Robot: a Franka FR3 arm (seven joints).
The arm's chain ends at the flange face. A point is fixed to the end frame.
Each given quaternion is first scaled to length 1.
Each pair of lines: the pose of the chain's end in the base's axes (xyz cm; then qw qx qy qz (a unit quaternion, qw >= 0)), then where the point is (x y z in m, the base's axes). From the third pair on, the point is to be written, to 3 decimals.
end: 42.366 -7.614 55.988 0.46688 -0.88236 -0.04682 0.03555
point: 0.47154 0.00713 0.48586
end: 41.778 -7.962 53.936 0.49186 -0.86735 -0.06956 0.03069
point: 0.46449 0.00958 0.47178
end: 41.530 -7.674 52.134 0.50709 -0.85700 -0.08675 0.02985
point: 0.460 0.016 0.458
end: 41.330 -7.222 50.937 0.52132 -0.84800 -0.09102 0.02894
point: 0.458 0.023 0.449
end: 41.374 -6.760 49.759 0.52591 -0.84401 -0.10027 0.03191
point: 0.457 0.029 0.439
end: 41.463 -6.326 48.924 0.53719 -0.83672 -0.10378 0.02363
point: 0.459 0.035 0.434
